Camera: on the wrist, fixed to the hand. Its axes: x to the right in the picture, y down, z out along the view.
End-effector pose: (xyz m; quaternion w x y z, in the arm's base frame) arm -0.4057 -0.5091 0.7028 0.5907 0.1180 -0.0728 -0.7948
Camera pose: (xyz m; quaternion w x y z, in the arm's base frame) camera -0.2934 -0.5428 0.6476 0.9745 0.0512 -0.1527 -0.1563
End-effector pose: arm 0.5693 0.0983 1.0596 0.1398 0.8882 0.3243 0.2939
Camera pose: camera 0.5718 0.0332 1.1716 0.1279 -0.8655 0.3782 -0.3026
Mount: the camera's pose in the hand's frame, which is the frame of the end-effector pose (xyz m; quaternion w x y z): 0.0070 0.0993 -0.0830 0.7171 0.0253 0.0030 0.6965
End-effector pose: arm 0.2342 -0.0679 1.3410 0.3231 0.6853 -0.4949 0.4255
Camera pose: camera 0.1187 -0.0289 1.3851 0.0805 -0.1536 0.8205 -0.5447
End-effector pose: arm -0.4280 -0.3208 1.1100 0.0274 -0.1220 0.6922 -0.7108
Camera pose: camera -0.4652 -0.2451 1.0116 0.5157 0.3975 0.5634 -0.5085
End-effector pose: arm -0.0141 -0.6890 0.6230 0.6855 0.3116 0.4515 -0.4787
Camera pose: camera 0.0533 -0.5858 0.5830 0.8157 0.5567 0.0967 0.1237
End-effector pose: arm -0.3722 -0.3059 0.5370 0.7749 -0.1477 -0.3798 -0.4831
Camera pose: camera -0.2480 -0.3112 0.5004 0.8971 -0.3494 -0.1794 0.2025
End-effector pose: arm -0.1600 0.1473 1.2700 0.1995 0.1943 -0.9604 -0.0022
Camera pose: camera -0.1710 0.2426 1.3572 0.1426 -0.5246 -0.8235 0.1623
